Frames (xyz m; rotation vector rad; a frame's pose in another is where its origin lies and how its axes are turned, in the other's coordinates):
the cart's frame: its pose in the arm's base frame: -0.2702 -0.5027 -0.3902 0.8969 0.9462 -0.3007
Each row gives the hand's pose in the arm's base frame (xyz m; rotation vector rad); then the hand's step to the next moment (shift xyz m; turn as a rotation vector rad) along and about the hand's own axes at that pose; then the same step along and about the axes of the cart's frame.
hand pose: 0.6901 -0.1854 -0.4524 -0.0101 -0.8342 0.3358
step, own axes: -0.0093 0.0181 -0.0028 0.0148 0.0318 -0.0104
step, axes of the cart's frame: 0.0060 -0.0021 -0.0196 0.0102 0.0261 -0.0236
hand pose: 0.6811 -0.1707 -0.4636 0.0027 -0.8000 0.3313
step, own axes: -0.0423 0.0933 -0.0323 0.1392 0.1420 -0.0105
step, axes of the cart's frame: 0.0446 -0.0030 -0.0977 -0.0009 0.1802 -0.0848
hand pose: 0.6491 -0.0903 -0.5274 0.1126 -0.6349 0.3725
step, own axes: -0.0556 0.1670 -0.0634 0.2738 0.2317 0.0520
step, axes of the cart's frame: 0.0518 0.0081 -0.1796 -0.0708 0.3354 -0.1177
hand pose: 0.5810 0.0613 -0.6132 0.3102 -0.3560 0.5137
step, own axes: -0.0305 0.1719 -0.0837 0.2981 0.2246 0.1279
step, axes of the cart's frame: 0.0118 0.0158 -0.1926 -0.1330 0.3636 -0.0760
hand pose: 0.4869 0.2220 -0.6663 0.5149 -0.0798 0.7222
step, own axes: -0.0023 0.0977 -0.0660 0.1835 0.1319 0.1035
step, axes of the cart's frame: -0.0146 0.0055 -0.1169 -0.0956 0.2280 -0.0256
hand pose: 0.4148 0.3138 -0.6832 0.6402 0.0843 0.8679
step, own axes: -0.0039 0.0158 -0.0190 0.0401 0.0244 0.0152
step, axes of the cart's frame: -0.0033 -0.0067 -0.0239 -0.0135 0.0467 -0.0087
